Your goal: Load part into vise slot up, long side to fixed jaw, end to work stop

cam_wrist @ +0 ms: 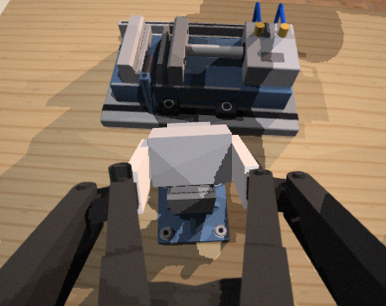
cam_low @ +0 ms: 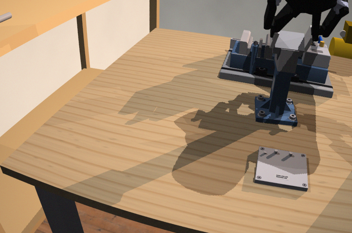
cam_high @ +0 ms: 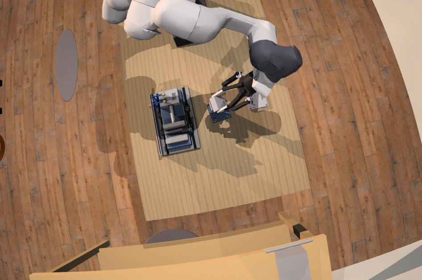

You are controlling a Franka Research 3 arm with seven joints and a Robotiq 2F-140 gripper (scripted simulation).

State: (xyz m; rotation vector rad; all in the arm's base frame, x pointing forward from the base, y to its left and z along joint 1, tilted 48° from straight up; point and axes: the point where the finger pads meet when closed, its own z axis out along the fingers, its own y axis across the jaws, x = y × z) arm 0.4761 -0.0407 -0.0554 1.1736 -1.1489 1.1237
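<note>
Now: hand 20 mm to the left of the part and 20 mm above it. Also, from my hand: work stop 190 mm to the right, 90 mm below, 50 mm ahead; then v-block post 120 mm below, 20 mm to the right; then work stop post 160 mm to the right, 120 mm below, 60 mm ahead.
</note>
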